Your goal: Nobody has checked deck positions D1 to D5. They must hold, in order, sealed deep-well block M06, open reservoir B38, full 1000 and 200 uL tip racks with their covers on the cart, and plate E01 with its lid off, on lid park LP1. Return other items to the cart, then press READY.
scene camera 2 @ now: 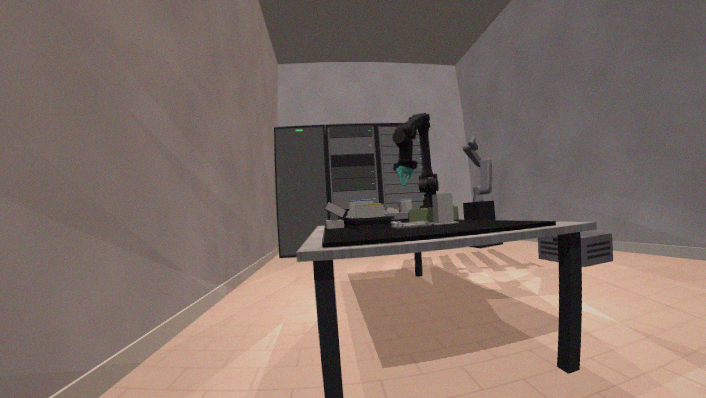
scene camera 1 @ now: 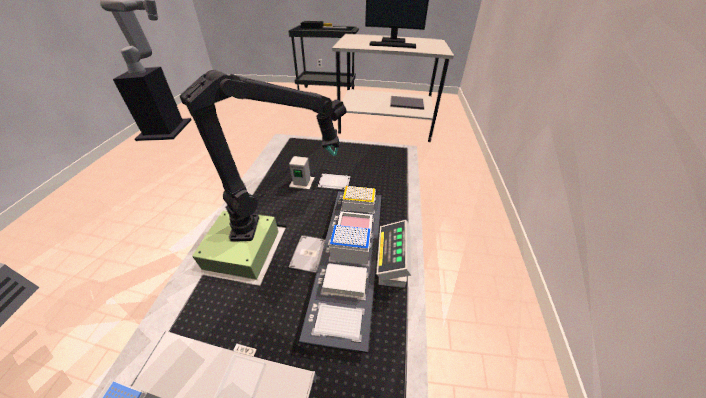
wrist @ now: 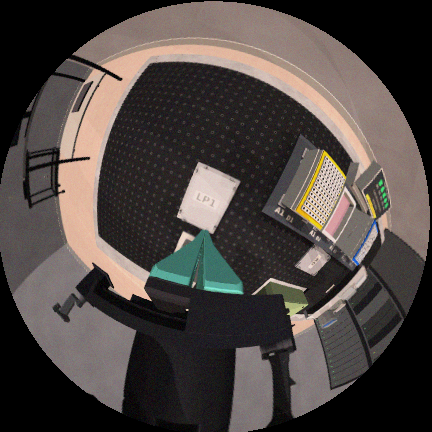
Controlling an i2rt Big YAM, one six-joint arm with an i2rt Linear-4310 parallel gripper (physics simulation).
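Pixels of known places: gripper, fingertip midpoint: (scene camera 2: pixel 404 185) (scene camera 1: pixel 334 155) (wrist: pixel 203 234); arm's base at its link origin: (scene camera 2: pixel 430 207) (scene camera 1: pixel 245 228).
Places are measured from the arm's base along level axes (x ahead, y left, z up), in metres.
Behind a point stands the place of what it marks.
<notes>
My gripper (scene camera 1: pixel 333 150) @[x 0.337, y 0.328, z 0.099 m] (scene camera 2: pixel 404 183) @[x 0.337, y 0.328, z 0.099 m] (wrist: pixel 203 234) @[x 0.337, y 0.328, z 0.099 m] is shut and empty, its teal tips above the table near lid park LP1 (scene camera 1: pixel 334 181) @[x 0.329, y 0.340, z -0.058 m] (wrist: pixel 207 195) @[x 0.340, y 0.348, z -0.058 m], whose label shows uncovered. On the deck (scene camera 1: pixel 334 339) @[x 0.338, y -0.390, z -0.028 m] (wrist: pixel 272 206) @[x 0.365, y 0.213, z -0.028 m], a yellow-rimmed tip rack (scene camera 1: pixel 359 194) @[x 0.436, y 0.138, z 0.036 m] (wrist: pixel 324 190) @[x 0.437, y 0.151, z 0.033 m] is at D1. An open reservoir (scene camera 1: pixel 355 220) @[x 0.416, y 0.044, z -0.015 m] (wrist: pixel 339 218) @[x 0.408, y 0.002, z -0.016 m] with pink liquid is at D2. A blue-rimmed tip rack (scene camera 1: pixel 351 236) @[x 0.395, y -0.103, z 0.070 m] (wrist: pixel 366 243) @[x 0.395, y -0.089, z 0.066 m] follows at D3, a plain white block (scene camera 1: pixel 345 280) @[x 0.372, y -0.230, z 0.014 m] at D4 and a white welled plate (scene camera 1: pixel 338 321) @[x 0.350, y -0.345, z -0.015 m] at D5. Item codes are unreadable. The READY button (scene camera 1: pixel 298 173) @[x 0.165, y 0.321, z 0.009 m] is green on its box (scene camera 2: pixel 443 207) @[x 0.184, y 0.384, z -0.005 m].
A panel (scene camera 1: pixel 394 247) @[x 0.535, y -0.134, z 0.045 m] (wrist: pixel 376 196) @[x 0.528, y -0.095, z 0.037 m] with several green lights stands beside the deck. A flat pale pad (scene camera 1: pixel 306 253) @[x 0.229, y -0.069, z -0.068 m] (wrist: pixel 313 260) @[x 0.239, y -0.057, z -0.068 m] lies between deck and green arm base (scene camera 1: pixel 235 250) @[x -0.009, y -0.100, z -0.001 m]. The CART label (scene camera 1: pixel 245 349) @[x 0.078, y -0.401, z -0.074 m] and a blue-topped item (scene camera 1: pixel 121 390) @[x -0.130, y -0.540, z 0.078 m] show at the bottom of scene camera 1.
</notes>
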